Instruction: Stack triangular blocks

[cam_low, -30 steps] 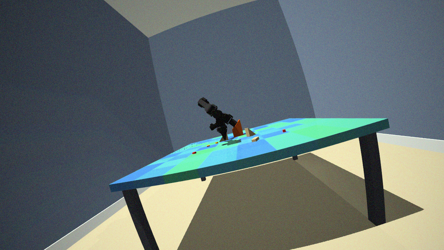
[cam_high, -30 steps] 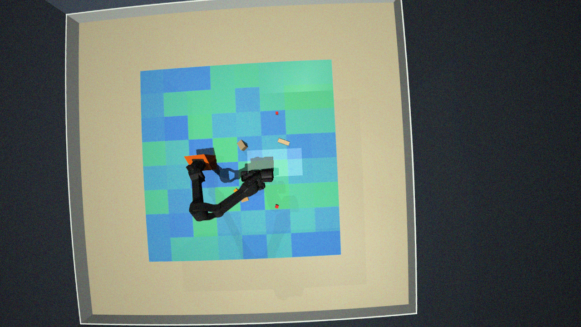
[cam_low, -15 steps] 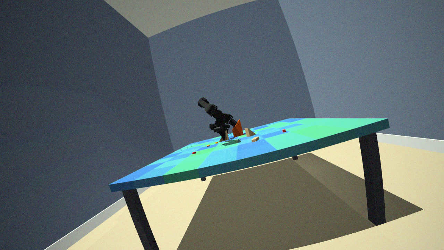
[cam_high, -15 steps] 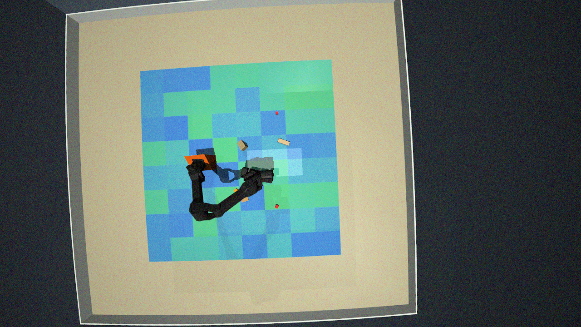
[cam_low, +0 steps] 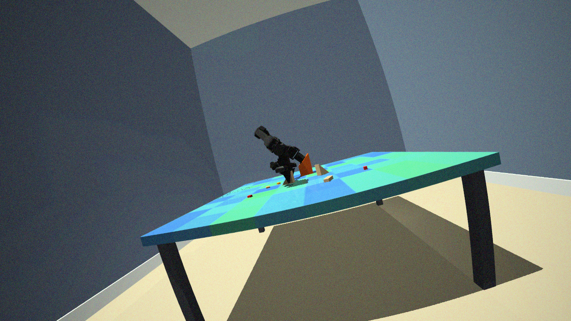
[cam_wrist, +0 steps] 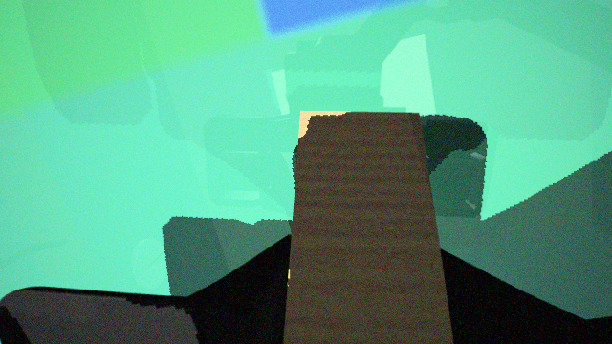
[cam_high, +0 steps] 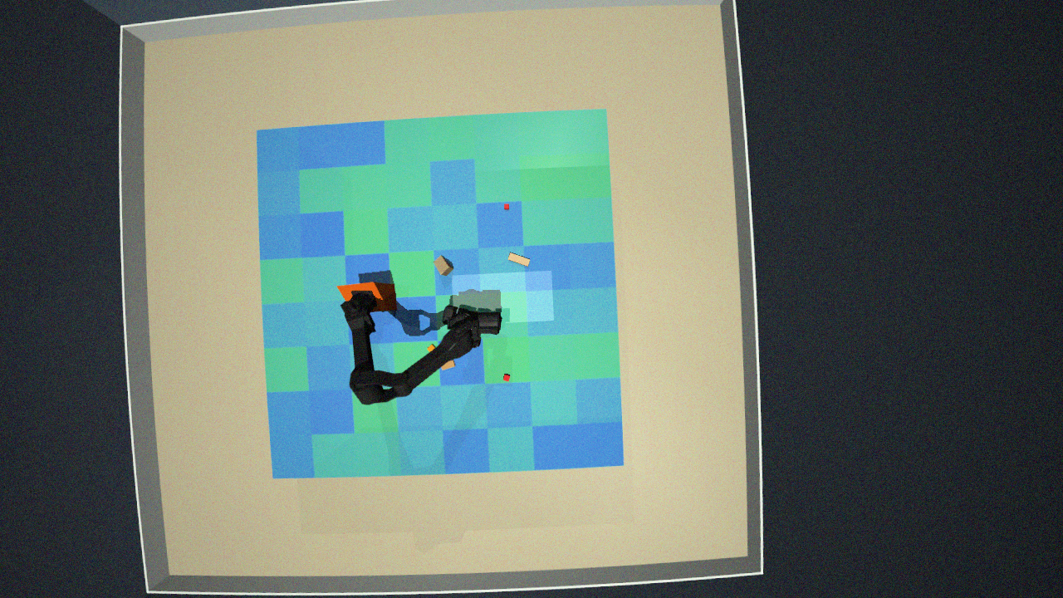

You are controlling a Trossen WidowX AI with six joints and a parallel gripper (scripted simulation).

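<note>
The orange bit is 170 mm behind my gripper tip, 110 mm to the right of it and 10 mm below it. From my gripper tip the other things lie so: tan triangular block (10 mm above); flat tan block (210 mm to the left, 150 mm ahead, 10 mm below).
</note>
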